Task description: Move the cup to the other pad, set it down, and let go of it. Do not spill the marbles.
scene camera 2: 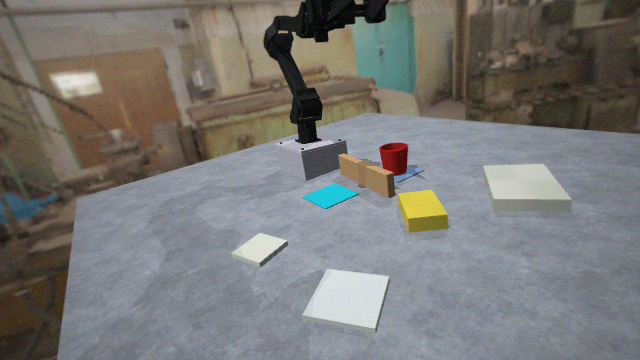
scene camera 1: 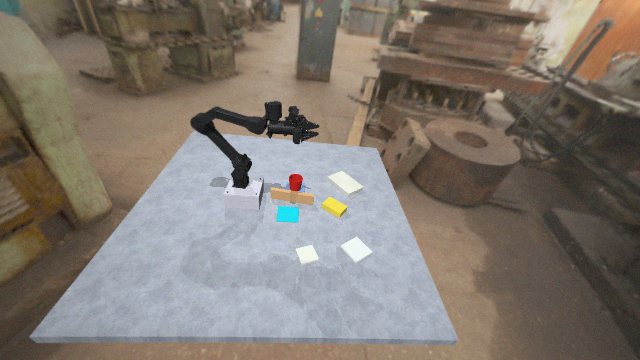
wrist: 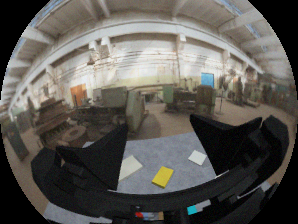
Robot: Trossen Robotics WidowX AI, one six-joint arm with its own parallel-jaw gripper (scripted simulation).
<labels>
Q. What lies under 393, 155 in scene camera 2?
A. A red cup.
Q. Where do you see a cream slab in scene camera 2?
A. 531, 187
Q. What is my gripper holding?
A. Nothing.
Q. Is my gripper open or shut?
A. Open.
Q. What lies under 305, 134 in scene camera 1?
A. My gripper.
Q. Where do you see a yellow block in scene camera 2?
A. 421, 210
</labels>
